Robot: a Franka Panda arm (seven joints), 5 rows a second.
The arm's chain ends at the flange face. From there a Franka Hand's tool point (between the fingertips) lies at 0.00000 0.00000 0.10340 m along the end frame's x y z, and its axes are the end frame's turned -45 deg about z.
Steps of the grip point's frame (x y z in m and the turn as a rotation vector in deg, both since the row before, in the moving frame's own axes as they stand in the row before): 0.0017 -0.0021 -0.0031 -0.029 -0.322 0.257; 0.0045 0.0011 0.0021 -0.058 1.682 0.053; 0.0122 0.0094 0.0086 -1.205 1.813 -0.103; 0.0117 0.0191 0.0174 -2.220 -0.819 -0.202; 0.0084 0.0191 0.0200 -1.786 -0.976 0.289; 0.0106 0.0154 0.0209 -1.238 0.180 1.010
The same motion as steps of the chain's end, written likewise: 0.0001 -0.0031 -0.0031 -0.248 -0.207 0.257; 0.0017 -0.0003 0.0021 1.148 1.230 0.053; 0.0114 -0.0012 0.0087 0.430 2.134 -0.103; 0.0200 0.0014 0.0175 -2.149 0.991 -0.202; 0.0184 0.0040 0.0201 -1.953 0.573 0.289; 0.0166 0.0020 0.0209 -0.748 1.003 1.010
